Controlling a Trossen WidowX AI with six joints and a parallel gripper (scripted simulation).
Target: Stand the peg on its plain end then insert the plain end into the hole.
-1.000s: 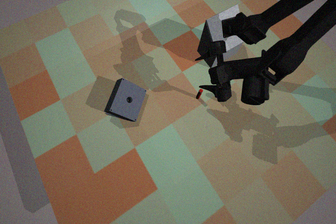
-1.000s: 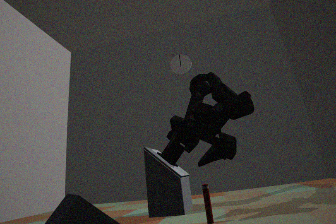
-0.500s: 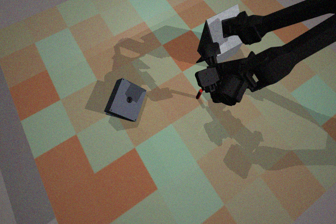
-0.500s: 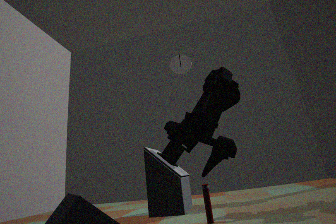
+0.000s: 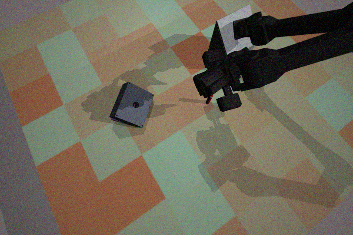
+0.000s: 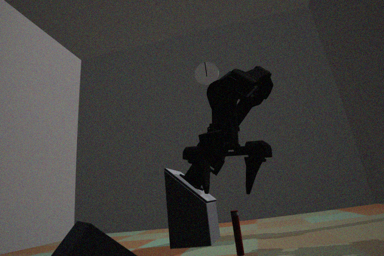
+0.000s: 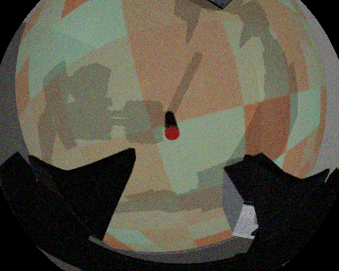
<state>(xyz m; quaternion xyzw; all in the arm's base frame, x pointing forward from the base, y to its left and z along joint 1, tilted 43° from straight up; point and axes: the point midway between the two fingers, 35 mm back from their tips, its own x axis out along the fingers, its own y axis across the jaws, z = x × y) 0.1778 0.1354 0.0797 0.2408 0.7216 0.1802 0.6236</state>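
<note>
My gripper tip is 6 cm above the red peg, 1 cm to the right of it and 1 cm short of it. The rest, counted from my gripper tip: sloped panel (28 cm ahead, 8 cm to the right, 7 cm below).
</note>
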